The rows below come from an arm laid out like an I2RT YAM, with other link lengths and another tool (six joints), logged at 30 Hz.
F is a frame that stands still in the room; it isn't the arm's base.
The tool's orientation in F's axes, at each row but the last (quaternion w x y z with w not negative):
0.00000 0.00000 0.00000 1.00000
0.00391 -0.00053 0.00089 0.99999
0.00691 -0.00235 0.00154 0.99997
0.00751 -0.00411 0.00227 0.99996
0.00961 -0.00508 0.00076 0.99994
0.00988 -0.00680 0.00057 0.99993
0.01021 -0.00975 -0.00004 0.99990
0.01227 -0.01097 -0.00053 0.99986
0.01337 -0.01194 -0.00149 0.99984
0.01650 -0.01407 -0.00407 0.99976
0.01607 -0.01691 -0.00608 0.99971
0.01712 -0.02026 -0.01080 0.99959
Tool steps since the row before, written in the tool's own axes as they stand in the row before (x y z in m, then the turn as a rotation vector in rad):
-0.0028 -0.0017 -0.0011 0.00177 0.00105 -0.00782
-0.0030 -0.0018 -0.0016 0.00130 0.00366 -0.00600
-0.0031 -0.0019 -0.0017 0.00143 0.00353 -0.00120
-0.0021 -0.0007 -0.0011 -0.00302 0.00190 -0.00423
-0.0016 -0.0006 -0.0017 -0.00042 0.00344 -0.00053
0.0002 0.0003 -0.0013 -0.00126 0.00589 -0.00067
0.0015 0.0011 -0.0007 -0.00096 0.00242 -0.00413
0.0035 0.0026 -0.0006 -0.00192 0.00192 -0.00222
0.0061 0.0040 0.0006 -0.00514 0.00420 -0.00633
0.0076 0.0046 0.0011 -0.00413 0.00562 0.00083
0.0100 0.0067 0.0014 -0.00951 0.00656 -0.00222
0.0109 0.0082 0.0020 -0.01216 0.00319 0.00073
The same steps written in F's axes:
0.0028 0.0017 -0.0011 -0.00177 -0.00105 -0.00782
0.0030 0.0018 -0.0016 -0.00132 -0.00366 -0.00599
0.0031 0.0019 -0.0017 -0.00147 -0.00351 -0.00120
0.0021 0.0007 -0.0011 0.00303 -0.00196 -0.00420
0.0016 0.0006 -0.0017 0.00036 -0.00345 -0.00052
-0.0002 -0.0003 -0.0013 0.00115 -0.00591 -0.00065
-0.0015 -0.0011 -0.0007 0.00099 -0.00244 -0.00411
-0.0035 -0.0025 -0.0007 0.00192 -0.00196 -0.00218
-0.0062 -0.0038 0.0004 0.00518 -0.00432 -0.00622
-0.0078 -0.0044 0.0008 0.00392 -0.00576 0.00090
-0.0103 -0.0064 0.0010 0.00937 -0.00684 -0.00198
-0.0112 -0.0079 0.0014 0.01201 -0.00362 0.00115

